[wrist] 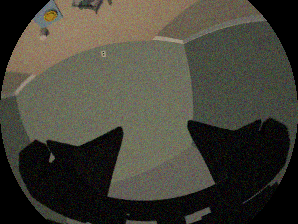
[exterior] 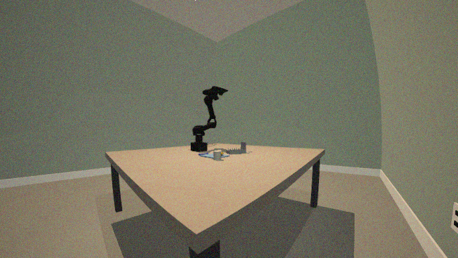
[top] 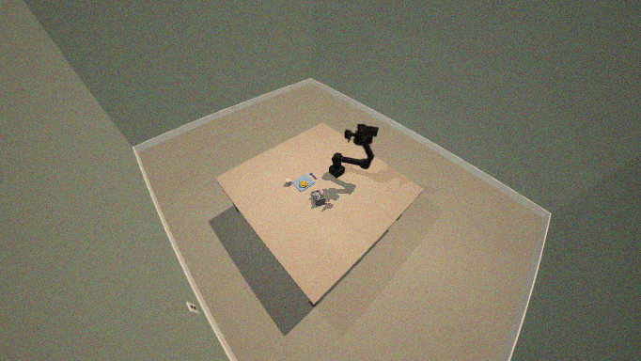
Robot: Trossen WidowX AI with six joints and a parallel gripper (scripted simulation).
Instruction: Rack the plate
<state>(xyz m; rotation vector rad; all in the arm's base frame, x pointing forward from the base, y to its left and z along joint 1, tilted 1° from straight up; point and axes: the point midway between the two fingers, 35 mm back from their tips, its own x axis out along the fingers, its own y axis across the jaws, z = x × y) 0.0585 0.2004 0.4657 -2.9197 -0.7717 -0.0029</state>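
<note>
Right now the yellow plate is 230 mm ahead of my gripper tip, 260 mm to the right of it and 510 mm below it. From my gripper tip the other things lie so: blue mat (220 mm ahead, 280 mm to the right, 530 mm below); then white cup (330 mm ahead, 340 mm to the right, 510 mm below); then grey dish rack (210 mm ahead, 80 mm to the right, 510 mm below).
</note>
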